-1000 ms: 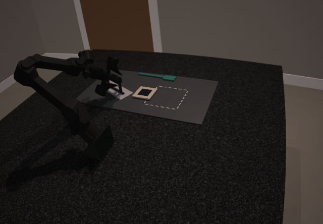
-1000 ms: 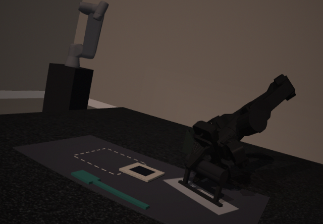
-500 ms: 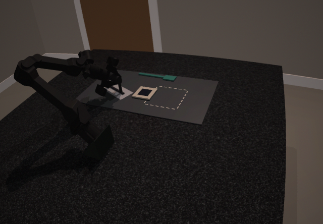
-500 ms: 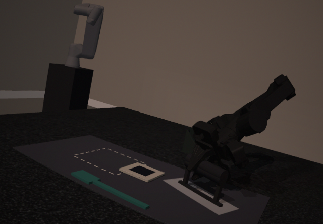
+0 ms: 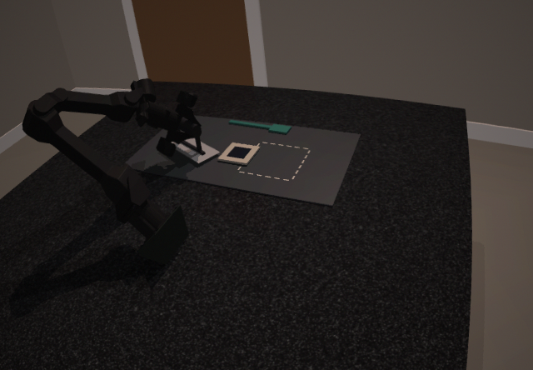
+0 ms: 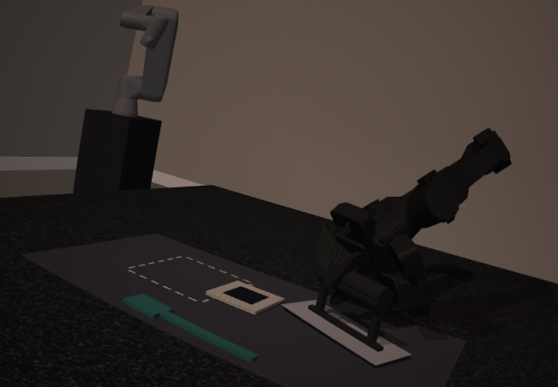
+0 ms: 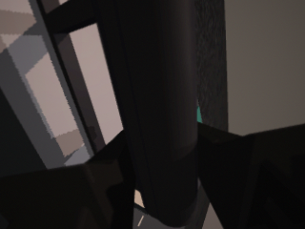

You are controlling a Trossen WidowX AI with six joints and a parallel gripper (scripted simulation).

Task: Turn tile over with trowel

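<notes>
The cream tile is 30 mm behind my gripper tip, 130 mm to the right of it and 50 mm below it. From my gripper tip the other things lie so: mat: 120 mm to the right, 70 mm below; green trowel: 130 mm ahead, 160 mm to the right, 50 mm below.
</notes>
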